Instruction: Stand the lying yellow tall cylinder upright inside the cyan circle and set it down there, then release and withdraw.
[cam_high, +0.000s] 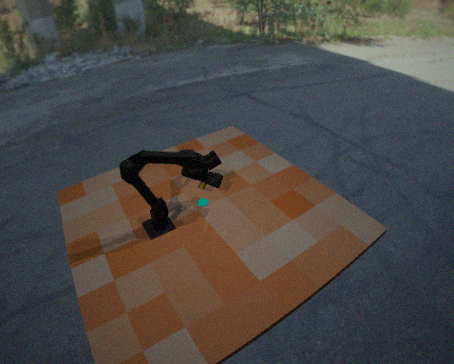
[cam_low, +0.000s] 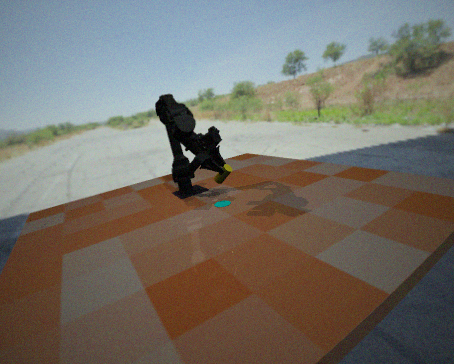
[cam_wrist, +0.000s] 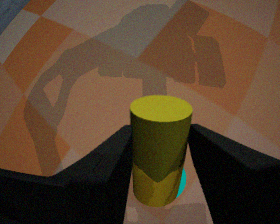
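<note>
The cyan circle lies 13 cm below my gripper tip, 4 cm behind it and 1 cm to the right of it. Round my gripper tip: yellow tall cylinder (2 cm below, 1 cm behind).
</note>
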